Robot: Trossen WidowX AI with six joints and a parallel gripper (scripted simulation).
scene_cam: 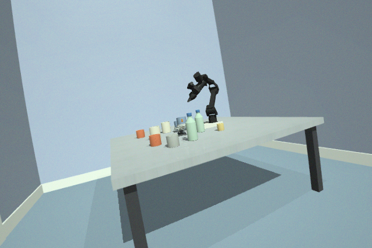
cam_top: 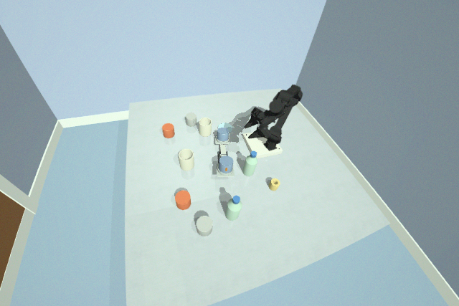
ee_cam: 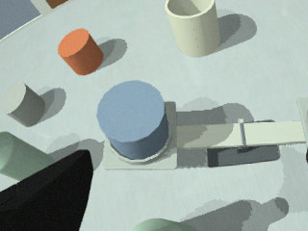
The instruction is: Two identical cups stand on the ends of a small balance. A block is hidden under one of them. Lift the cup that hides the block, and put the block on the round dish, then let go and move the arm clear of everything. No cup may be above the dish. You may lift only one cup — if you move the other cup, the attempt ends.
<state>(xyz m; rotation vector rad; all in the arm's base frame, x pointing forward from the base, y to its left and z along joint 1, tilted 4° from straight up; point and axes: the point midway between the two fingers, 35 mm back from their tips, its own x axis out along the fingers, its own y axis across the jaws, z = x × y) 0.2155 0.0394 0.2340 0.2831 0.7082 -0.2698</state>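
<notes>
Now: gripper tip 8 cm short of the balance, 6 cm to the left of it and 21 cm above it.
</notes>
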